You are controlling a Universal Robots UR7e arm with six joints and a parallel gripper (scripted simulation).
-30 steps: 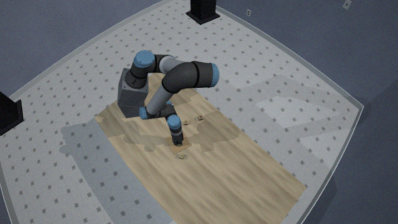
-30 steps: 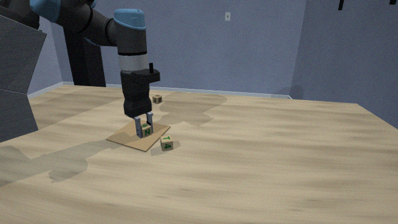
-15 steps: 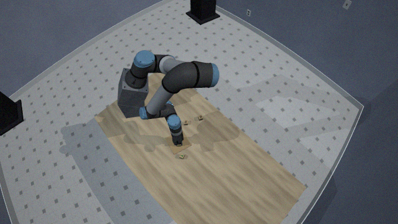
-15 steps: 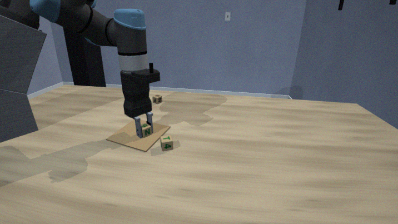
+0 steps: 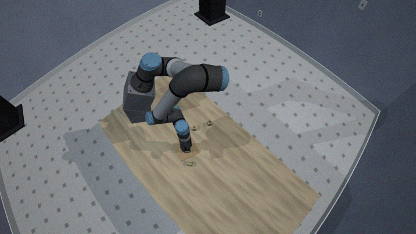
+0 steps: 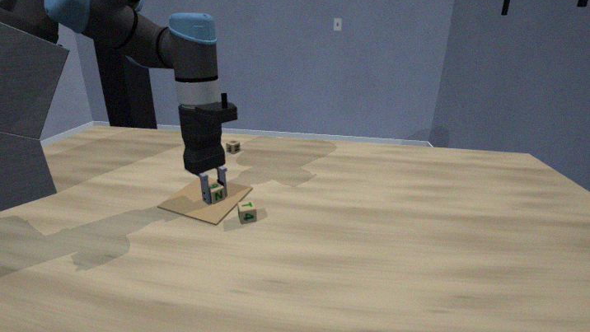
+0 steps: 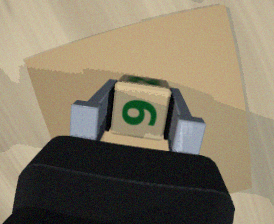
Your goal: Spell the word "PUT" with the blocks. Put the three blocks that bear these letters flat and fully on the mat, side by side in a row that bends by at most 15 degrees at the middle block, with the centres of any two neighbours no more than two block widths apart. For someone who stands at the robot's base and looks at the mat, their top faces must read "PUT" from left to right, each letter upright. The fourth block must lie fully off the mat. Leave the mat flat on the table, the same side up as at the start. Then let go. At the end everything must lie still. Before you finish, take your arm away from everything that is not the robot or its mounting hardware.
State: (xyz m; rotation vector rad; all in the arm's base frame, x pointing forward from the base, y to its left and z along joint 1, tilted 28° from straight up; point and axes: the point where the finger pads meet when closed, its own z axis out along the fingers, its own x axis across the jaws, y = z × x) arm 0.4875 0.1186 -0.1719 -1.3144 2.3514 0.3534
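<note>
The tan mat is 20 mm behind my hand and 20 mm below it. The rest, counted from my hand: P block: 110 mm behind, 140 mm to the left, 10 mm below; O block: right at my hand; T block: 90 mm ahead, 40 mm to the right, 10 mm below.
</note>
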